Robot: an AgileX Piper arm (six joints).
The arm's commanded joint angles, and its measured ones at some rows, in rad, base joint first. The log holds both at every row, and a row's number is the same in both.
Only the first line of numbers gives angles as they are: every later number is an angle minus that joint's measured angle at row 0.
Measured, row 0:
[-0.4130, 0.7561, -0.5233, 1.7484, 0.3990, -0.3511]
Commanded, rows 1 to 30:
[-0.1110, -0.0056, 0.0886, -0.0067, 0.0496, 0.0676]
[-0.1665, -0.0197, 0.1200, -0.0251, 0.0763, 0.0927]
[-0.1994, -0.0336, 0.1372, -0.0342, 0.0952, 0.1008]
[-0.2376, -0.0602, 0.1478, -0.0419, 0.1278, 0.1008]
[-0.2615, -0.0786, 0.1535, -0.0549, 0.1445, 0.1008]
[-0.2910, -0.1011, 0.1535, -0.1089, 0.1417, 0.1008]
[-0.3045, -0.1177, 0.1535, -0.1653, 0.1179, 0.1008]
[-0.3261, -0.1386, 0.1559, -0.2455, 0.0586, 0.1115]
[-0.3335, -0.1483, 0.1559, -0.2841, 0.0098, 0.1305]
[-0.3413, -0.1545, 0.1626, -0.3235, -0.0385, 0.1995]
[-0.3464, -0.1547, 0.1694, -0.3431, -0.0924, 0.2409]
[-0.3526, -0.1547, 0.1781, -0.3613, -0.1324, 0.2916]
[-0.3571, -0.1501, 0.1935, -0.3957, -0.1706, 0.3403]
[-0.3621, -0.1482, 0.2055, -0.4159, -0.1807, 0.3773]
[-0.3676, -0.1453, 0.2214, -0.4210, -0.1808, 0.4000]
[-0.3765, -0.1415, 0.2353, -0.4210, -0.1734, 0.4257]
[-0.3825, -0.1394, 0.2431, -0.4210, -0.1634, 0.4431]
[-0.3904, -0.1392, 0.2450, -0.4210, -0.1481, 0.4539]
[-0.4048, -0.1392, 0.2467, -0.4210, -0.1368, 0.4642]
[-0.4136, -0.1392, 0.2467, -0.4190, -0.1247, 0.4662]
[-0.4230, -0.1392, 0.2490, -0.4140, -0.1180, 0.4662]
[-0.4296, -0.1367, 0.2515, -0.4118, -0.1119, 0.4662]
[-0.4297, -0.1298, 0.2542, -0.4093, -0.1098, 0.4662]
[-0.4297, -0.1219, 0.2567, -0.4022, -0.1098, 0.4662]
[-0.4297, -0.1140, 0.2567, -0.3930, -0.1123, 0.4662]
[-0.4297, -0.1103, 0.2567, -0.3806, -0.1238, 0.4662]
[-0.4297, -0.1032, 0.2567, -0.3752, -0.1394, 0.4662]
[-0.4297, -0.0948, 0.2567, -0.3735, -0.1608, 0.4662]
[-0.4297, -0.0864, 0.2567, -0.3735, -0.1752, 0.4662]
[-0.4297, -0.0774, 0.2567, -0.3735, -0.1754, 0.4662]
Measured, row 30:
[-0.4242, -0.1058, 0.2534, -0.3901, -0.1385, 0.4674]
